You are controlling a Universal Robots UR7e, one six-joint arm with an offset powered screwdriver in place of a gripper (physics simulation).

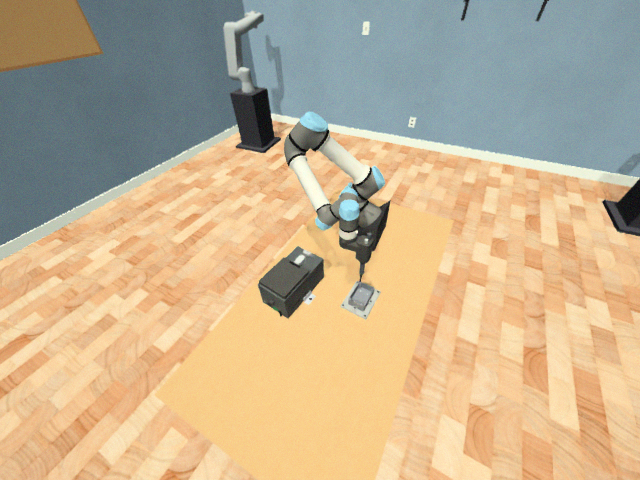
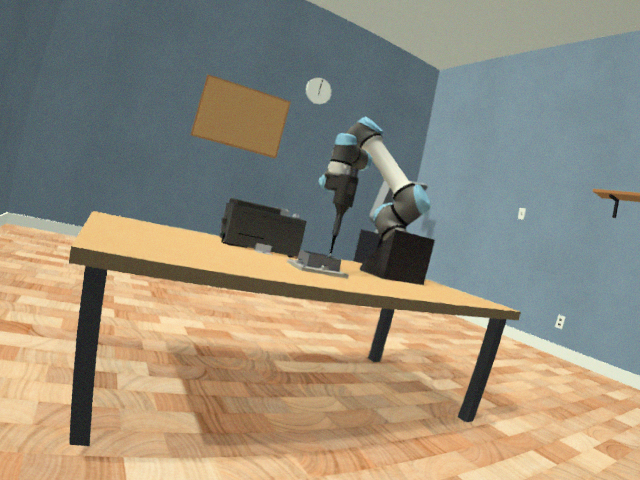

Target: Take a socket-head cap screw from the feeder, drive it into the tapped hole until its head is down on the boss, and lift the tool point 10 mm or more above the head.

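The powered screwdriver [image 1: 360,279] [image 2: 331,251] points down, its thin tip at the arm-side edge of the grey housing [image 1: 361,295] [image 2: 316,259]. The tip looks very close to the housing's top or touching it; a gap is too small to tell. The housing sits on a light grey plate [image 1: 361,313] [image 2: 337,273] with small dark holes at its corners. The screw, the tapped hole and the boss are too small to make out, so whether a screw is at the tip cannot be told. The black box-shaped feeder [image 1: 289,283] [image 2: 264,228] stands beside the housing, apart from the tool.
A small light bracket [image 1: 309,298] [image 2: 263,248] sticks out at the feeder's foot. The arm's black pedestal [image 1: 383,227] [image 2: 405,256] stands behind the housing on the wooden table top [image 1: 310,372] [image 2: 170,248]. Another grey arm [image 1: 233,49] stands on a dark column by the wall.
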